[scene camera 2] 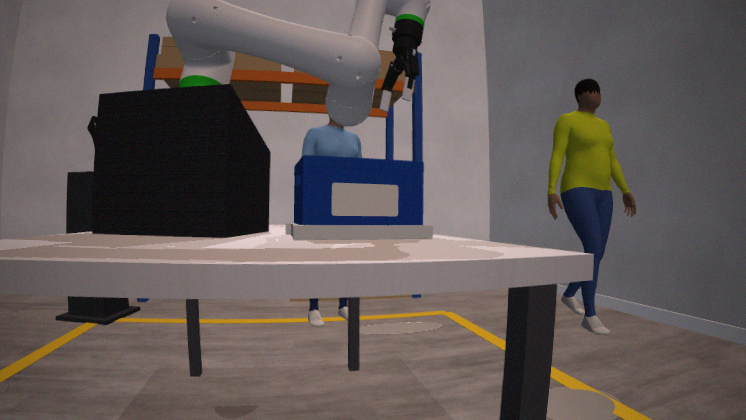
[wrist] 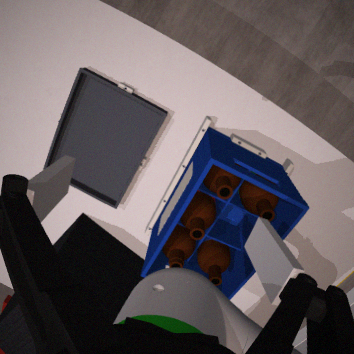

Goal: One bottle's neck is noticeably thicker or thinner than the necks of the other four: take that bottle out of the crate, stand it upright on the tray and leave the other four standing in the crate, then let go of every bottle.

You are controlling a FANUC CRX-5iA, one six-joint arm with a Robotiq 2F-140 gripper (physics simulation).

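Frame: origin at the arm's base, x ahead, y left, z up, level; centimetres.
Where they show: gripper, fingertip midpoint: (scene camera 2: 394,105) (wrist: 164,205); arm's base, link origin: (scene camera 2: 196,118).
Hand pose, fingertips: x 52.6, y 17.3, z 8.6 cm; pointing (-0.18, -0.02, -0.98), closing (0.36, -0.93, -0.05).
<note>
Things, the pixels of their centre, and the offset from my fingertips. "*": a spot on its surface instead.
- blue crate, body centre: (wrist: 215,217) (scene camera 2: 354,200) dx -11.3, dy -18.8, dz -29.2 cm
- dark grey tray, surface spot: (wrist: 110,137) * dx -15.7, dy +7.1, dz -37.5 cm
The blue crate (scene camera 2: 313,195) (wrist: 225,147) stands on the table. In the wrist view it holds brown bottles: one (wrist: 218,179) and another (wrist: 256,197) at its upper end, one (wrist: 200,212) in the middle, one (wrist: 180,242) and another (wrist: 214,256) at its lower end. One middle compartment holds no bottle. Which neck differs I cannot tell for certain. The dark grey tray (wrist: 110,137) lies left of the crate with no bottle on it; it does not show in the scene view. My gripper (scene camera 2: 396,97) (wrist: 164,205) is open and empty, high above the crate.
A large black block (scene camera 2: 161,166) (wrist: 95,255) stands on the table (scene camera 2: 292,279) beside the crate. A pale bracket strip (scene camera 2: 360,231) (wrist: 184,166) runs along the crate's base. My own arm hides part of the crate's lower end in the wrist view. Two people stand beyond the table.
</note>
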